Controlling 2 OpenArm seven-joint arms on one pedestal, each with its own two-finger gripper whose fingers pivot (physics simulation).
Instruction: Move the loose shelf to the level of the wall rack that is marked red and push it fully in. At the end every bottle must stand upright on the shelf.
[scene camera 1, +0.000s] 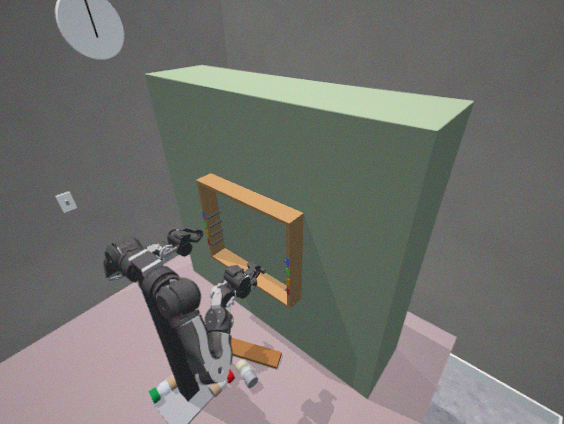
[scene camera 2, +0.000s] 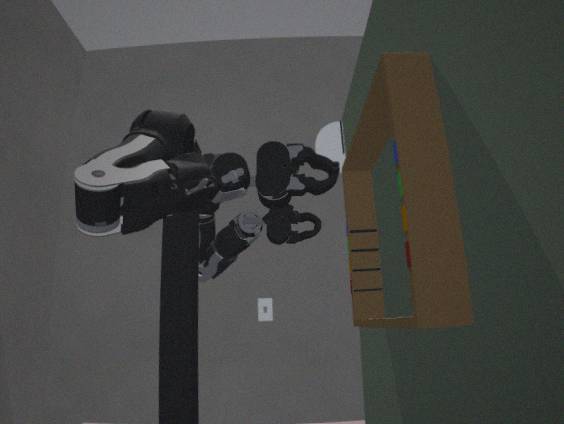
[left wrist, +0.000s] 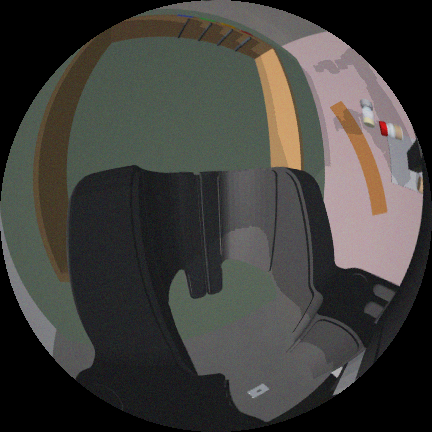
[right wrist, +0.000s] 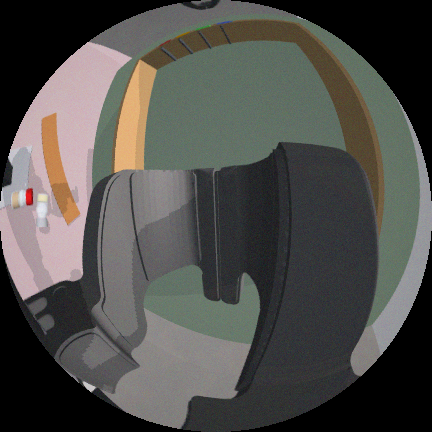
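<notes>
The loose shelf (scene camera 1: 256, 352) (left wrist: 367, 160) (right wrist: 56, 170), an orange-brown board, lies flat on the pink floor below the rack. A grey-capped bottle (scene camera 1: 247, 373) (left wrist: 367, 112) (right wrist: 42, 209) and a red-capped bottle (scene camera 1: 230, 376) (left wrist: 390, 130) (right wrist: 22, 198) lie on their sides near it. A green-capped bottle (scene camera 1: 164, 387) lies by the pedestal. The wooden wall rack (scene camera 1: 295, 260) (scene camera 2: 430, 200) holds no shelf; its red marks (scene camera 1: 288, 291) (scene camera 2: 408, 254) are the lowest. My left gripper (scene camera 1: 201, 234) (scene camera 2: 319, 225) (left wrist: 206, 235) and right gripper (scene camera 1: 262, 270) (scene camera 2: 337, 172) (right wrist: 215, 235) are shut and empty, in front of the rack.
The green wall block (scene camera 1: 300, 145) (scene camera 2: 505, 125) carries the rack. The pedestal's pale base plate (scene camera 1: 182, 407) (left wrist: 402, 162) is on the floor close to the bottles; the red-capped bottle is partly hidden by my right arm in scene camera 1.
</notes>
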